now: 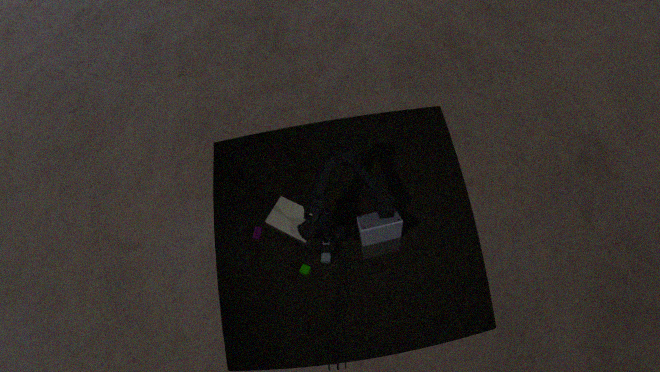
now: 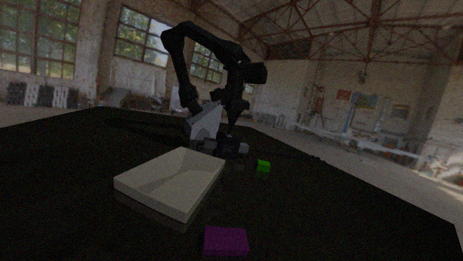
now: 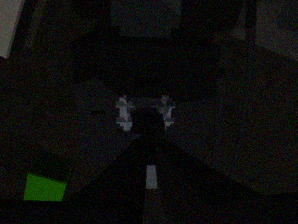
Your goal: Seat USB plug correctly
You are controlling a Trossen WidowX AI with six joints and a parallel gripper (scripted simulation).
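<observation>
My gripper tip is 1 cm above the USB plug. Also, from my gripper tip: green cube: 10 cm to the left, 10 cm ahead, 9 cm below; USB socket: 4 cm below; flat slab: 16 cm ahead, 15 cm to the right, 10 cm below.
</observation>
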